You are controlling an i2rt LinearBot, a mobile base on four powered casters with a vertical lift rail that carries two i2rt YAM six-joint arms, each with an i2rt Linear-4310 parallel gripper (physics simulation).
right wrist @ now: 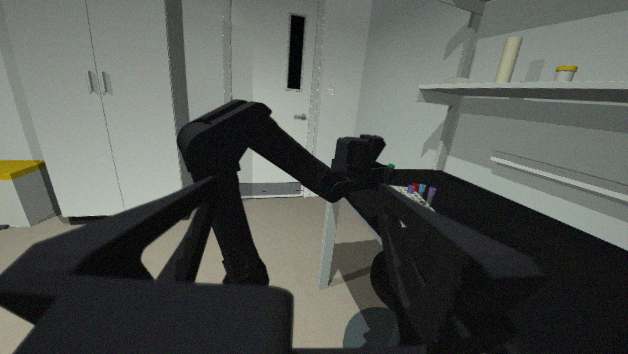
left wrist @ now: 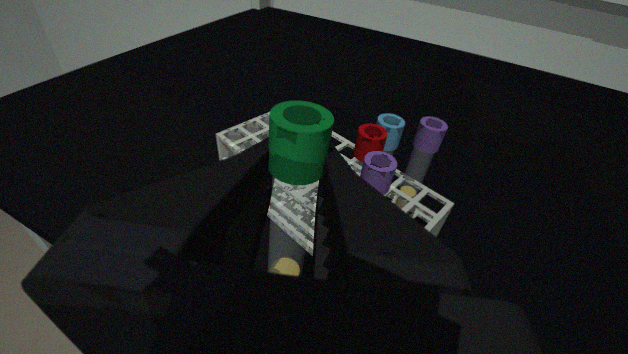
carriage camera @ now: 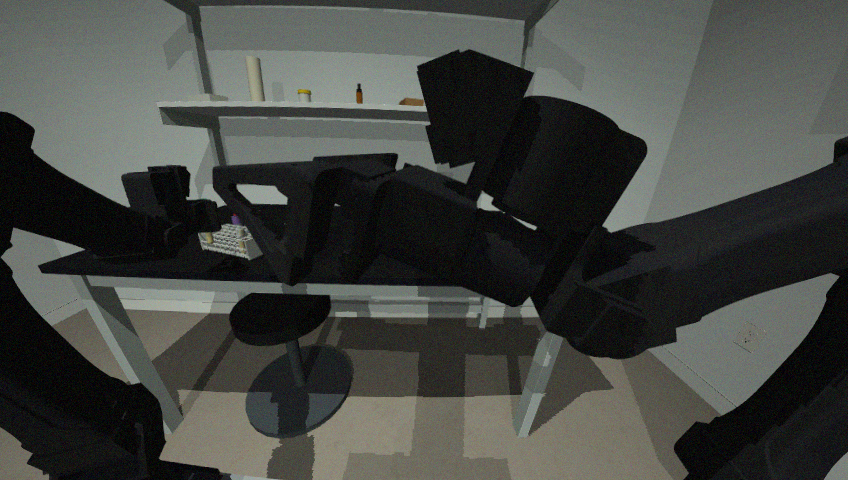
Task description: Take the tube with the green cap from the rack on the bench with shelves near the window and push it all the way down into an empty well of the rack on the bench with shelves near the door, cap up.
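Frame: origin at the left arm's base, x ahead, y left, z up, level; centimetres.
Where they show: left gripper, fingertip midpoint: (right wrist: 392,172) (left wrist: 300,153) (carriage camera: 206,208); right gripper, fingertip midpoint: (right wrist: 298,188) (carriage camera: 274,169).
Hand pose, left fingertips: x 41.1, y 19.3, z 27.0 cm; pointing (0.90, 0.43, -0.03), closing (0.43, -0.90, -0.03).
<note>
After its pixels a point has its place.
The green-capped tube (left wrist: 300,145) {x 38.9, y 18.1, z 29.2 cm} (right wrist: 391,166) {x 39.3, y 17.8, z 29.3 cm} is cap up between the fingers of my left gripper (left wrist: 300,153) {x 41.1, y 19.3, z 27.0 cm} (carriage camera: 208,215) {x 41.1, y 19.3, z 27.0 cm}, which is shut on it. Its yellowish lower end shows below the fingers. Behind it in the left wrist view, a white rack (left wrist: 447,209) {x 52.8, y 12.5, z 17.2 cm} (carriage camera: 229,242) {x 49.8, y 23.6, z 14.6 cm} stands on the black bench (left wrist: 150,75) {x 62.1, y 59.7, z 11.5 cm} (carriage camera: 136,264) {x 38.9, y 43.0, z 11.5 cm}. The tube looks apart from the rack; its exact height is unclear. Several capped tubes stand in the rack, with empty wells at both ends. My right gripper is open and empty, away from the rack.
In the rack are a red cap (left wrist: 370,142) {x 48.9, y 18.7, z 23.2 cm}, a blue cap (left wrist: 391,131) {x 51.0, y 18.1, z 23.2 cm} and two purple caps. A shelf (carriage camera: 285,109) {x 88.9, y 22.9, z 55.3 cm} with bottles hangs above the bench. A round stool (carriage camera: 279,324) {x 51.8, y 15.2, z -16.4 cm} stands under the front edge. A door (right wrist: 270,100) {x 10.2, y 193.8, z 40.8 cm} and cabinets (right wrist: 50,100) {x -137.6, y 140.6, z 33.5 cm} show in the right wrist view.
</note>
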